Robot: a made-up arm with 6 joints.
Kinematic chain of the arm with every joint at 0, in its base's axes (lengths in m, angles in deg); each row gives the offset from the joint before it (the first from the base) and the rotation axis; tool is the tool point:
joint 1: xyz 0 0 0.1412 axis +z
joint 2: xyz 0 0.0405 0 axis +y
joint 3: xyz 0 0 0.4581 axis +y
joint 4: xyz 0 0 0.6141 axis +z
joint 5: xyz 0 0 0 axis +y
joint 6: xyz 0 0 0.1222 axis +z
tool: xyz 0 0 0
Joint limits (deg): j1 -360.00..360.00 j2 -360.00..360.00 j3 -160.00..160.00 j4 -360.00..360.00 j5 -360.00..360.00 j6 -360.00..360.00
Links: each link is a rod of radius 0.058 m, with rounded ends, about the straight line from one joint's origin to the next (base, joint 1, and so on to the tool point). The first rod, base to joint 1, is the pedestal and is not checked.
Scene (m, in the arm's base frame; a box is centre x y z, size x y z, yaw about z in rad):
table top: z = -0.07
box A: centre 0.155 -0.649 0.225 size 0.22 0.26 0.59 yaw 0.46
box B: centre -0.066 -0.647 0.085 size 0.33 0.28 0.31 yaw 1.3
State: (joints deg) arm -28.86 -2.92 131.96 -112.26 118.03 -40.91
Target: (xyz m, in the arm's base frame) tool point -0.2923 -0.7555 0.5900
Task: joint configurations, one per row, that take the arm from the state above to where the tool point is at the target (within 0.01 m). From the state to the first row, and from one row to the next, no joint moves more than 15 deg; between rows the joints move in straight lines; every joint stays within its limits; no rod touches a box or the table.
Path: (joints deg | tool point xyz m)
1: -41.97 -9.99 134.14 -111.11 112.50 -38.84 | 0.2636 -0.3243 0.3075
2: -55.09 -17.06 136.32 -109.96 106.96 -36.78 | 0.1662 -0.3593 0.3312
3: -68.20 -24.13 138.51 -108.81 101.43 -34.71 | 0.0682 -0.3668 0.3510
4: -81.32 -31.20 140.69 -107.66 95.89 -32.64 | -0.0228 -0.3495 0.3671
5: -94.43 -38.27 142.87 -106.50 90.36 -30.58 | -0.1010 -0.3117 0.3798
6: -107.55 -45.33 145.05 -105.35 84.82 -28.51 | -0.1625 -0.2589 0.3895
7: -120.66 -52.40 147.24 -104.20 79.29 -26.44 | -0.2051 -0.1971 0.3963
8: -133.78 -59.47 149.42 -103.05 73.75 -24.37 | -0.2288 -0.1321 0.4010
9: -129.22 -45.58 135.98 -105.68 76.01 -27.13 | -0.2573 -0.1987 0.4894
10: -124.67 -31.69 122.55 -108.32 78.26 -29.89 | -0.2870 -0.2864 0.5590
11: -120.11 -17.80 109.11 -110.95 80.52 -32.64 | -0.3107 -0.3921 0.6060
12: -115.56 -3.91 95.68 -113.58 82.77 -35.40 | -0.3223 -0.5103 0.6273
13: -111.00 9.98 82.24 -116.21 85.03 -38.15 | -0.3171 -0.6342 0.6219
14: -106.45 23.87 68.80 -118.85 87.29 -40.91 | -0.2923 -0.7555 0.5901

